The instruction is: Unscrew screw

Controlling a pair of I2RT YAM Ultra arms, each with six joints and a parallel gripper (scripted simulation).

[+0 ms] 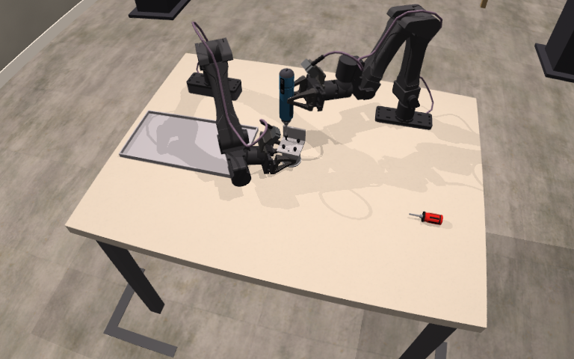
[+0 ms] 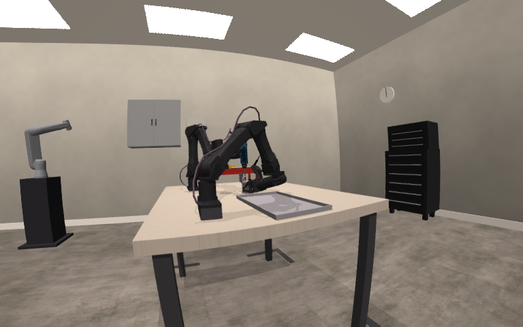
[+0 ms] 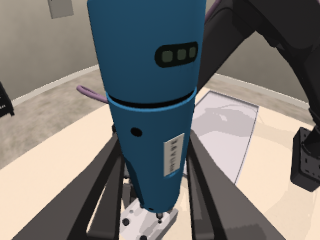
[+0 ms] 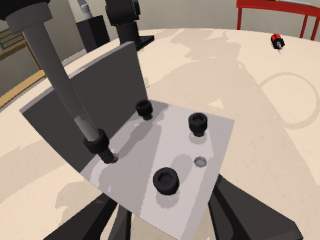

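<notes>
Right now my right hand is 50 mm below the grey L-shaped bracket. Round my right hand: shallow grey tray: 350 mm to the right, 20 mm below; small red-handled screwdriver: 430 mm to the left, 140 mm ahead, 10 mm below.
</notes>
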